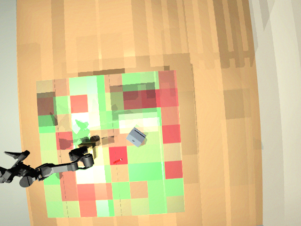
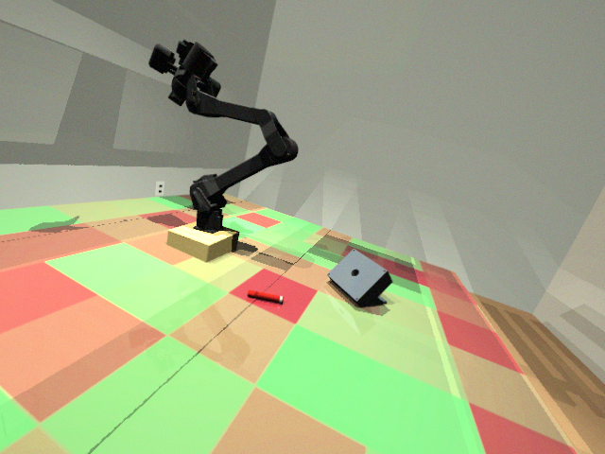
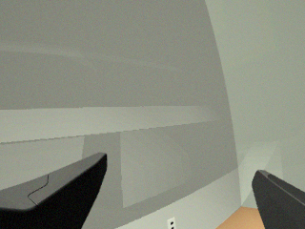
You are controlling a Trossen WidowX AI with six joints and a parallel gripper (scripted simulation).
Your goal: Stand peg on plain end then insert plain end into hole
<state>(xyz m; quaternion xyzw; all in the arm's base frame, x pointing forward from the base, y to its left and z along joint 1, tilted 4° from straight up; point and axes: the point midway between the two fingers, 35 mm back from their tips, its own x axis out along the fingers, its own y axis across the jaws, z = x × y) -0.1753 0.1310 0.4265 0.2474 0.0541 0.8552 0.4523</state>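
The red peg is 480 mm ahead of my gripper tip, 320 mm to the right of it and 480 mm below it. Also, from my gripper tip: grey sloped panel (670 mm ahead, 160 mm to the right, 440 mm below).
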